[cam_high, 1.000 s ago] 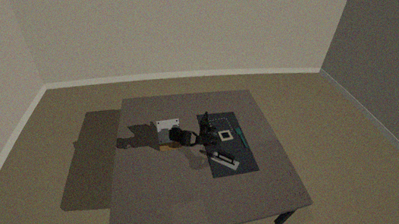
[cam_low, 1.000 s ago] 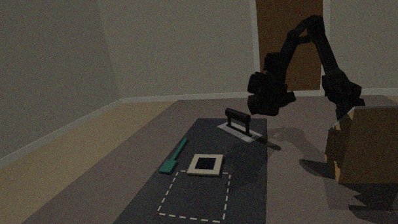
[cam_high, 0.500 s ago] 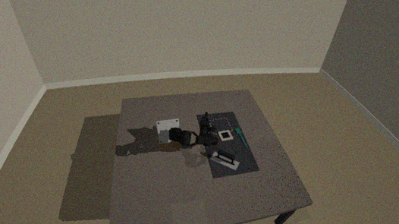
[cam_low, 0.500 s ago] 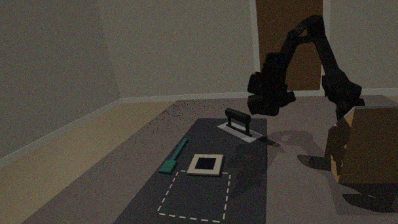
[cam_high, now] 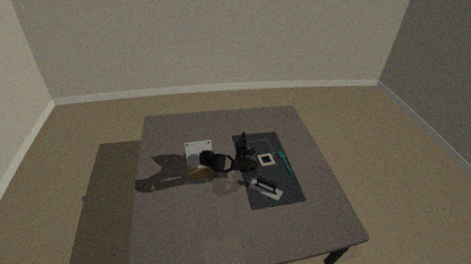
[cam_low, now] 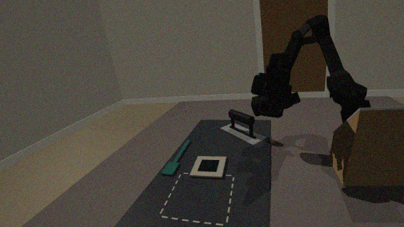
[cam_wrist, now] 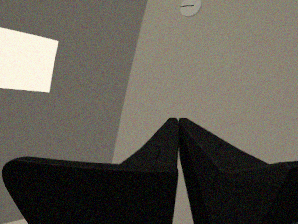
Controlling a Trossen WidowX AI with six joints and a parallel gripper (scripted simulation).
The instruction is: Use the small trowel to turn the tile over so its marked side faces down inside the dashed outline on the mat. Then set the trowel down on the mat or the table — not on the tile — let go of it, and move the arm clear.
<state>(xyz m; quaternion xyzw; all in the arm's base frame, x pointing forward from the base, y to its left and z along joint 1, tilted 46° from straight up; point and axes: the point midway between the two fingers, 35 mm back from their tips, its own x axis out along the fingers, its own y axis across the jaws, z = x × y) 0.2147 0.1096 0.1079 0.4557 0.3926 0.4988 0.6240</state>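
The small trowel lies 260 mm below my gripper tip, 200 mm to the right of it and 100 mm ahead of it. From my gripper tip the other things lie so: dark mat 310 mm below, 170 mm ahead, 20 mm to the right; teal flat tool 310 mm ahead, 290 mm below; tile 290 mm below, 180 mm ahead, 20 mm to the left.
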